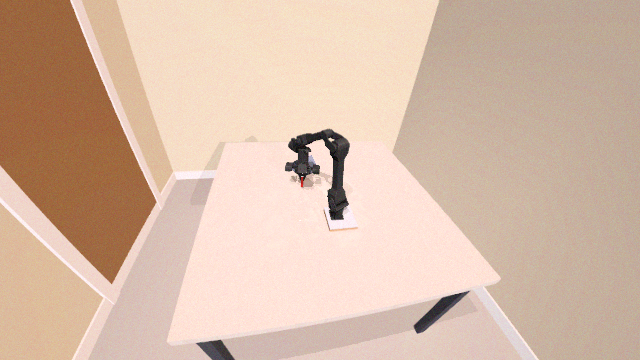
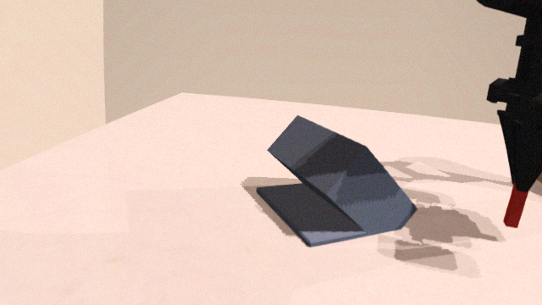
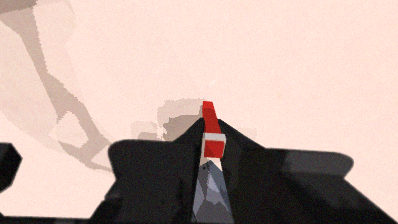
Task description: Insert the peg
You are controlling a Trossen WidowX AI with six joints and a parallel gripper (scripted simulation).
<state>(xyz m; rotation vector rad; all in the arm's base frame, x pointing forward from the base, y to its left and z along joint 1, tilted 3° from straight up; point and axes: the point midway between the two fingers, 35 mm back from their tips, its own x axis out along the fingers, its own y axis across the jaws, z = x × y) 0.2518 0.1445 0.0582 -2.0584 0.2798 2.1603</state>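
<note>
Right now my gripper tip is 180 mm short of the sloped grey-blue panel, 40 mm to the left of it and 20 mm above it. From my gripper tip the other things lie so: red peg 20 mm above; thin grey base plate 190 mm ahead, 40 mm to the right, 60 mm below.
</note>
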